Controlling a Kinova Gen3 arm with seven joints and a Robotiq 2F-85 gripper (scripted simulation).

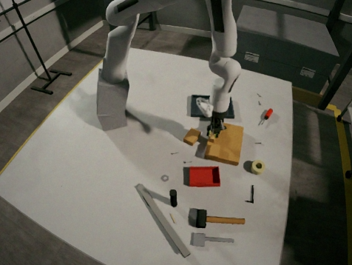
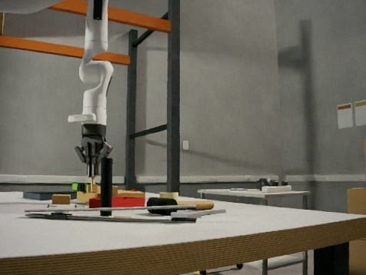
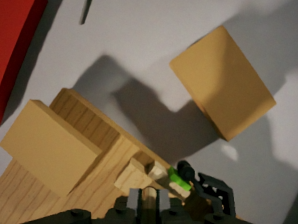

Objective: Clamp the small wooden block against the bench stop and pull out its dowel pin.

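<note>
My hand is 20 mm above the dowel pin. From my hand the other things lie so: pale wooden block: 50 mm below; wooden bench board: 60 mm ahead, 70 mm below; tan wooden block: 90 mm behind, 10 mm to the left, 80 mm below.
</note>
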